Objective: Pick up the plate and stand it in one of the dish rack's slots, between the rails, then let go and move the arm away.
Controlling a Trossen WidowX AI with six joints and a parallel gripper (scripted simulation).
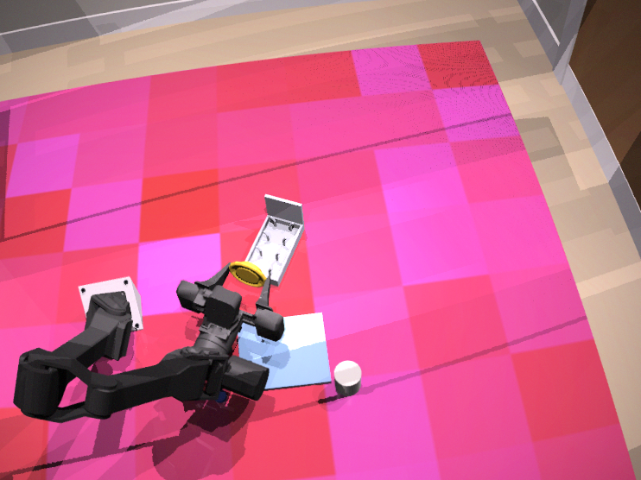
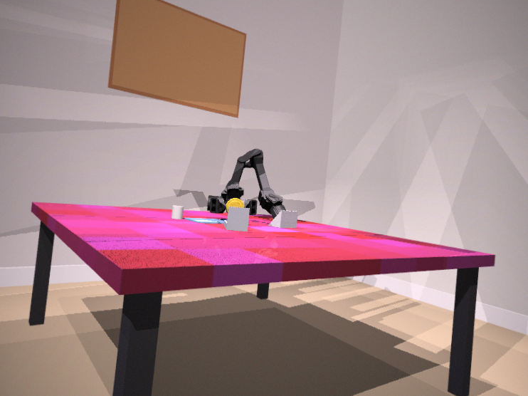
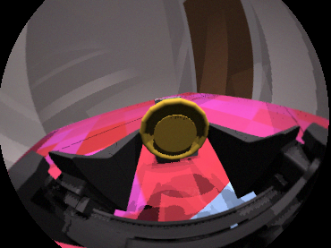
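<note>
Right now the grey dish rack is 4 cm ahead of my gripper tip, 7 cm to the left of it and 5 cm below it. Round my gripper tip: blue spoon (9 cm behind, 17 cm to the right, 7 cm below); yellow plate (1 cm to the right); white cup (13 cm ahead, 21 cm to the right, 5 cm below).
</note>
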